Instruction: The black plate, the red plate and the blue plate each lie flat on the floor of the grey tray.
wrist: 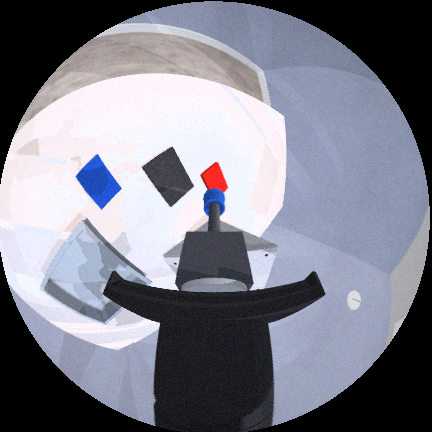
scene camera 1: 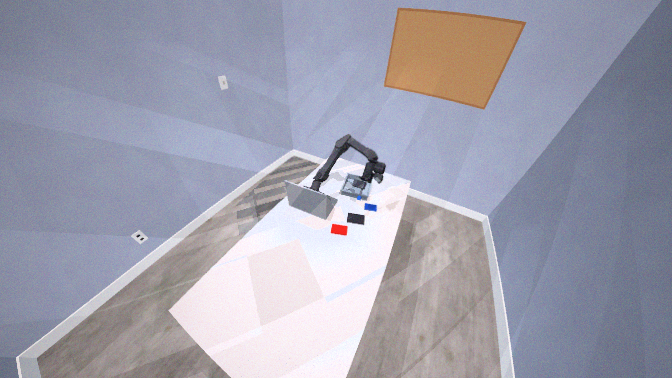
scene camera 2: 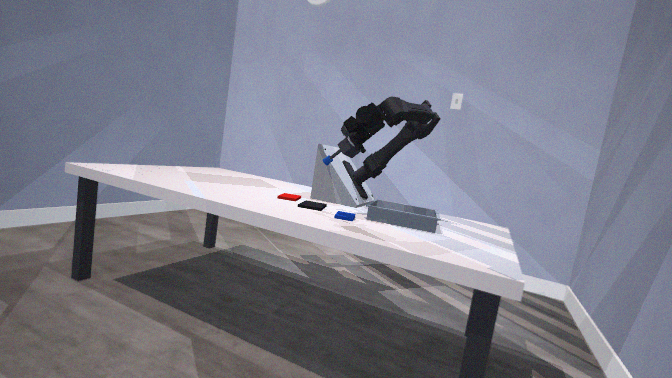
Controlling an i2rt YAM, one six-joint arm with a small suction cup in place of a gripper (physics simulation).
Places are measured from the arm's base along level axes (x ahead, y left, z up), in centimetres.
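Pixels of known places: hand, tool point: point(wrist: 213, 197) point(scene camera 1: 358, 199) point(scene camera 2: 325, 162); arm's base, link origin: point(scene camera 2: 354, 180).
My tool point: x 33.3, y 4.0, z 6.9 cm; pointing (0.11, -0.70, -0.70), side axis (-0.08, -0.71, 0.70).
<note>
For each thing: its middle in the pictures, then the offset to it from my tool point. Level surfaces: height alone.
- red plate, body centre: point(wrist: 215, 181) point(scene camera 2: 289, 197) point(scene camera 1: 339, 229) dx -3.2, dy -16.3, dz -16.3 cm
- black plate, body centre: point(wrist: 169, 176) point(scene camera 2: 312, 205) point(scene camera 1: 355, 218) dx +1.5, dy -1.6, dz -16.3 cm
- blue plate, body centre: point(wrist: 97, 181) point(scene camera 2: 345, 215) point(scene camera 1: 370, 207) dx +5.6, dy +14.6, dz -16.3 cm
- grey tray, body centre: point(wrist: 91, 282) point(scene camera 2: 403, 214) point(scene camera 1: 357, 186) dx -13.3, dy +28.0, dz -14.3 cm
- white table, surface height: dz -16.8 cm
The red plate point(scene camera 1: 339, 229) point(scene camera 2: 289, 197) point(wrist: 214, 176), the black plate point(scene camera 1: 356, 218) point(scene camera 2: 312, 205) point(wrist: 168, 176) and the blue plate point(scene camera 1: 370, 207) point(scene camera 2: 345, 216) point(wrist: 99, 181) lie flat and apart on the white table, outside the grey tray. The grey tray point(scene camera 1: 343, 191) point(scene camera 2: 401, 217) point(wrist: 73, 305) stands near the blue plate. My suction cup point(scene camera 1: 359, 198) point(scene camera 2: 327, 160) point(wrist: 214, 201) is blue, holds no plate and hangs well above the table. In the wrist view it covers a corner of the red plate. The arm hides part of the tray in the first scene view.
A grey slanted stand point(scene camera 1: 310, 200) point(scene camera 2: 322, 175) carries the arm's base, beside the tray and behind the plates. The white table point(scene camera 1: 350, 260) point(scene camera 2: 240, 187) point(wrist: 190, 110) extends far past the red plate. The table's long edge runs near the blue plate.
</note>
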